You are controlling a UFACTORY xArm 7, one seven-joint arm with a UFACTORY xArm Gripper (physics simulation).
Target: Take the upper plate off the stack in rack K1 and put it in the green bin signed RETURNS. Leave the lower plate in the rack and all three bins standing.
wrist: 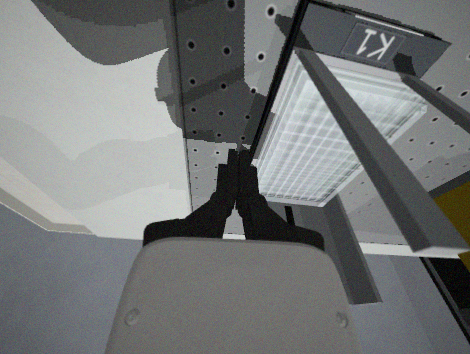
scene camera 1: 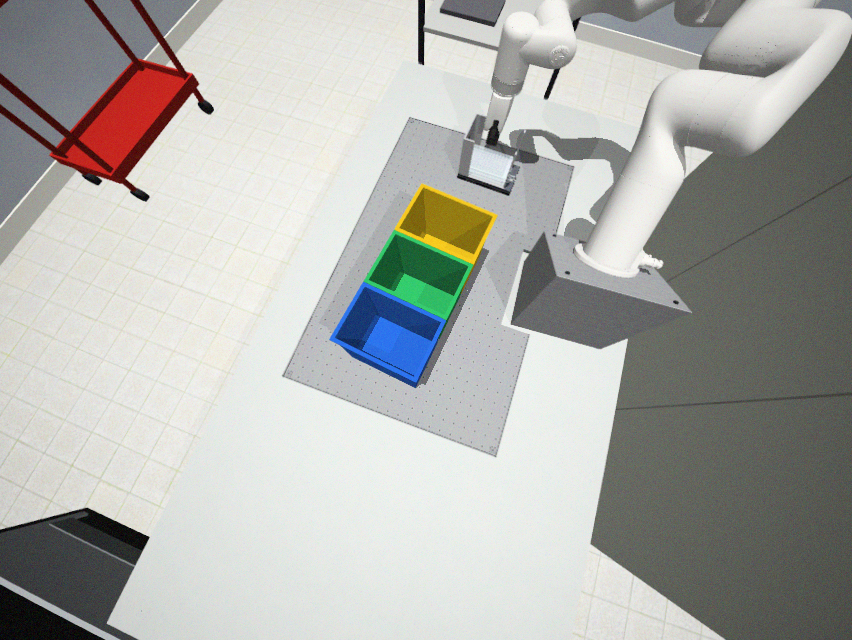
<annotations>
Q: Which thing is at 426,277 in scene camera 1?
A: A green bin.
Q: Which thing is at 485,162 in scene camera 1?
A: A clear gridded plate.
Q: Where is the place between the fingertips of my gripper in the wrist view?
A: At 236,161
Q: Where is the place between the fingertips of my gripper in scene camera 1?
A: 491,143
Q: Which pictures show the blue bin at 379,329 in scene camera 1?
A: Scene camera 1 only.
</annotations>
